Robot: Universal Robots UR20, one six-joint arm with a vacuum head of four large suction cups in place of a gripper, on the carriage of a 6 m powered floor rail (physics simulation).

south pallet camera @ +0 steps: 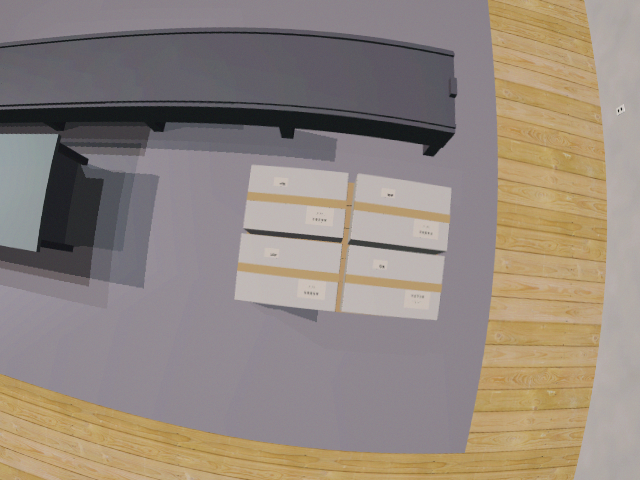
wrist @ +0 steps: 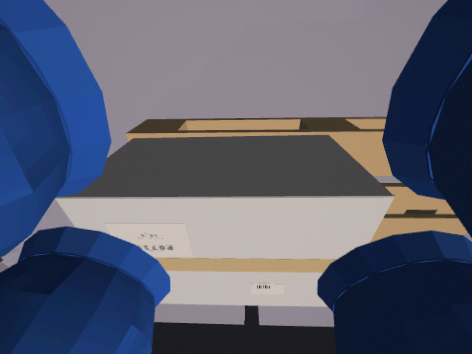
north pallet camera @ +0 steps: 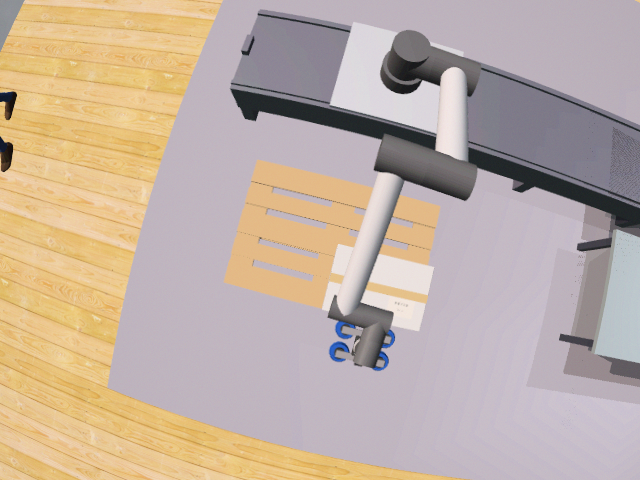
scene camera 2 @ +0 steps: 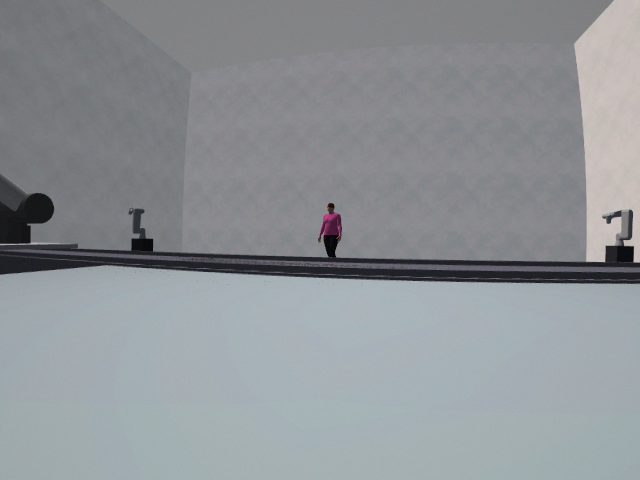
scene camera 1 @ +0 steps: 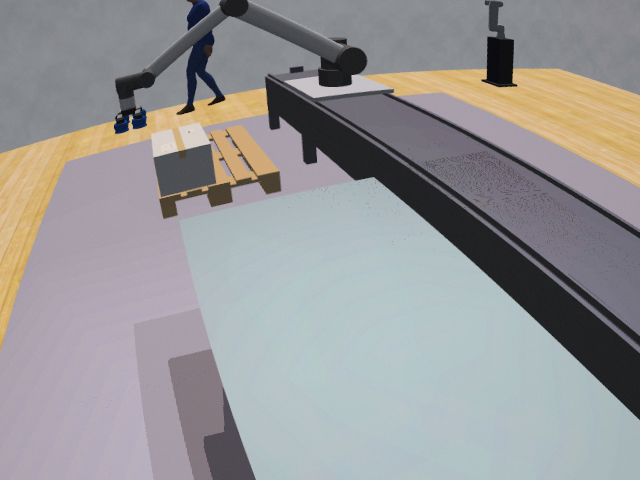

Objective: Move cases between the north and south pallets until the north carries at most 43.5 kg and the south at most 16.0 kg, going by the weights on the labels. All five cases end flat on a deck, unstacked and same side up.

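Where they show: end effector, tool point: [wrist: 243, 215] [scene camera 1: 131, 124]; arm's base, origin of the base link: [scene camera 2: 11, 243] [scene camera 1: 335, 83].
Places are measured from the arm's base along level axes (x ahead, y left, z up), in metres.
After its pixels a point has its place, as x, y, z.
My suction head [scene camera 1: 130, 121] @[1.509, 0.125, 0.012] [north pallet camera: 361, 345] @[1.509, 0.125, 0.012] is open and holds nothing. It hangs above and beside the case on the north pallet, beyond its side away from the rail. This white case [scene camera 1: 186, 173] @[1.194, 0.444, -0.309] [north pallet camera: 398, 273] @[1.097, 0.246, -0.152] [wrist: 240, 220] @[1.338, 0.130, -0.152] lies flat at one corner of the north pallet [scene camera 1: 253, 149] @[0.654, -0.039, -0.426] [north pallet camera: 289, 232] @[1.000, -0.418, -0.426] [wrist: 370, 155] @[1.327, -0.252, -0.426]. Its label is upside down in the wrist view, partly behind a cup, its weight unclear. In the south pallet camera, white cases lie flat in two rows: upper left [south pallet camera: 279, 217] @[0.904, 4.992, -0.168], upper right [south pallet camera: 382, 227] @[0.901, 5.562, -0.131], lower left [south pallet camera: 273, 284] @[1.276, 5.005, -0.147], lower right [south pallet camera: 372, 299] @[1.299, 5.553, -0.171]. They mostly cover the south pallet [south pallet camera: 346, 222] @[0.853, 5.374, -0.427]. Their weights are too small to read.
The floor rail [scene camera 1: 444, 211] [north pallet camera: 289, 56] [south pallet camera: 232, 67] runs alongside the pallets. A pale table [scene camera 1: 361, 310] @[0.901, 2.338, -0.040] [scene camera 2: 320, 361] @[1.055, 2.488, -0.040] [north pallet camera: 622, 299] @[0.927, 1.738, -0.040] [south pallet camera: 23, 191] @[0.912, 3.188, -0.039] stands between them. A person in blue [scene camera 1: 199, 51] is beyond the north pallet; one in pink [scene camera 2: 331, 224] is beyond the rail.
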